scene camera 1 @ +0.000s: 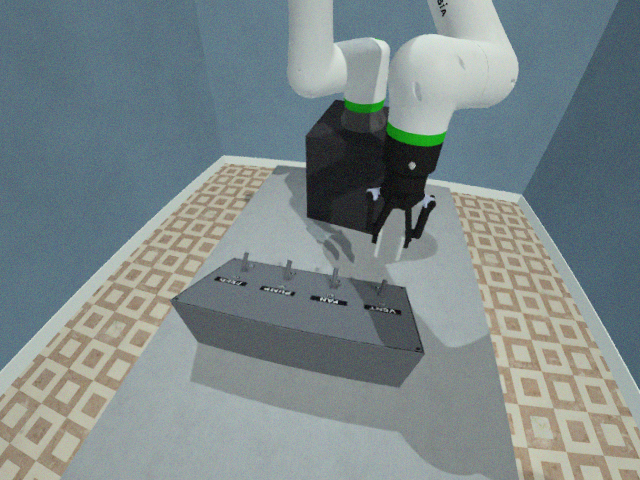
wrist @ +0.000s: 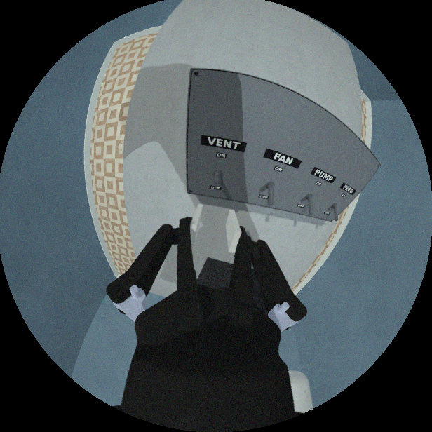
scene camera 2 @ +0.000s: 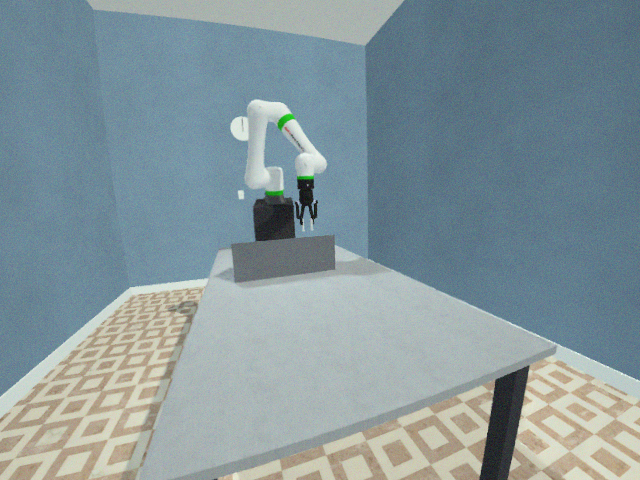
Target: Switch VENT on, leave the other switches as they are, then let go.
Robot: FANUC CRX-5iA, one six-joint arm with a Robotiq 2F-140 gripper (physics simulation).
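Frame: origin at the arm's base, x up, y ahead, z left, level; centimetres.
Seen in the pictures: gripper, fingertip midpoint: (scene camera 1: 386, 254) (scene camera 2: 307, 230); arm's base at its link origin: (scene camera 1: 363, 121) (scene camera 2: 275, 202).
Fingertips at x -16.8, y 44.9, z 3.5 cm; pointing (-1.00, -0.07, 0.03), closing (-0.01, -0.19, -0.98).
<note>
Pixels of each thing's top centre, then the offset from my fingertips to it. Level surfaces: height alone.
- VENT switch at its top centre: (scene camera 1: 385, 280) dy +4.7, dx -4.2, dz -0.2 cm
- FAN switch at its top centre: (scene camera 1: 335, 272) dy +1.5, dx -5.3, dz -11.9 cm
- PUMP switch at its top centre: (scene camera 1: 287, 264) dy -0.5, dx -5.3, dz -23.7 cm
- FEED switch at its top centre: (scene camera 1: 243, 256) dy -2.5, dx -5.3, dz -35.5 cm
- grey table at its surface level: dx -18.4 cm
The grey switch box (scene camera 1: 305, 320) (scene camera 2: 284, 258) (wrist: 300, 120) stands on the table with its sloped panel facing the robot. The VENT switch (scene camera 1: 383, 287) (wrist: 218, 176) stands at a different angle from its neighbours, tilted toward its ON side. The FAN switch (scene camera 1: 335, 276) (wrist: 270, 194), PUMP switch (scene camera 1: 288, 269) (wrist: 309, 202) and FEED switch (scene camera 1: 245, 261) (wrist: 334, 212) lean toward OFF. My gripper (scene camera 1: 388, 250) (scene camera 2: 307, 225) (wrist: 214, 215) is open and empty, apart from the VENT switch on the robot side of the box. The levers are hidden in scene camera 2.
The black robot pedestal (scene camera 1: 336, 175) (scene camera 2: 273, 222) stands at the far end of the grey table (scene camera 1: 248, 413) (scene camera 2: 310, 361). The box casts a shadow on the table. Blue walls and a patterned floor surround it.
</note>
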